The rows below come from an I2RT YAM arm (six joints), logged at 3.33 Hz.
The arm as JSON. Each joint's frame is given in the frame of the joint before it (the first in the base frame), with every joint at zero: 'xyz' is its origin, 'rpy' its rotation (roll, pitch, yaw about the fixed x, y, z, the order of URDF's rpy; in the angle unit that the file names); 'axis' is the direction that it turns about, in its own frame. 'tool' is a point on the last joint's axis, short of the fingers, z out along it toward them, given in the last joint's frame.
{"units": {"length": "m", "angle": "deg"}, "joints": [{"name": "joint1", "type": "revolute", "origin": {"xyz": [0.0, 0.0, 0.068], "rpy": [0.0, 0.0, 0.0]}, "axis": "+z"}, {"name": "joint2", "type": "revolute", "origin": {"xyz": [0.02, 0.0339, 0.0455], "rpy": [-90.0, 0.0, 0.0]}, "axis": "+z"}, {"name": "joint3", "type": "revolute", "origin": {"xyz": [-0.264, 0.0, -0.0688], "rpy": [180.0, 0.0, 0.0]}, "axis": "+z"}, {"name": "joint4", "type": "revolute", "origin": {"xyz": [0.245, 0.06, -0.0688], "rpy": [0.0, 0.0, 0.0]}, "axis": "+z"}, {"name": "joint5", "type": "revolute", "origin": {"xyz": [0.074, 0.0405, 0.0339], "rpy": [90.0, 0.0, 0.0]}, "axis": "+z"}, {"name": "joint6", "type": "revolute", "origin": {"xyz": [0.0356, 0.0, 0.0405], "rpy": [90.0, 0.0, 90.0]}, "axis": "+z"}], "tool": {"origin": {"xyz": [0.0, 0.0, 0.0], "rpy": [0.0, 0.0, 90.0]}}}
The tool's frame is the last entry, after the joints.
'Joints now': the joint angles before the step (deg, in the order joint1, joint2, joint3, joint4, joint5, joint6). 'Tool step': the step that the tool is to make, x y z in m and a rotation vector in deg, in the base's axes. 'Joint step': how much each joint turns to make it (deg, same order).
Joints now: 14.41, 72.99, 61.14, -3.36, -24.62, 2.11
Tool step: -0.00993, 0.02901, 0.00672, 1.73, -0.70, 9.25
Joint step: 5.47, 0.26, 1.08, 0.59, -4.02, 0.51
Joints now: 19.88, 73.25, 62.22, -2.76, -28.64, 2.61
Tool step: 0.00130, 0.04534, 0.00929, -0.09, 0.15, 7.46
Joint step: 7.63, 4.92, 5.83, -1.07, 0.17, 0.02
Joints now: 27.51, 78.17, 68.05, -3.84, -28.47, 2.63
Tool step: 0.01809, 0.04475, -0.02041, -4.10, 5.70, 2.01
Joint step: 5.31, 9.20, 6.15, -3.77, 3.34, 0.37
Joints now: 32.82, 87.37, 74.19, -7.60, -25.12, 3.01
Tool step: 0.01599, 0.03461, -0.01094, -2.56, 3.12, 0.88
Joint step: 3.17, 7.76, 6.97, -2.98, 2.24, 0.61
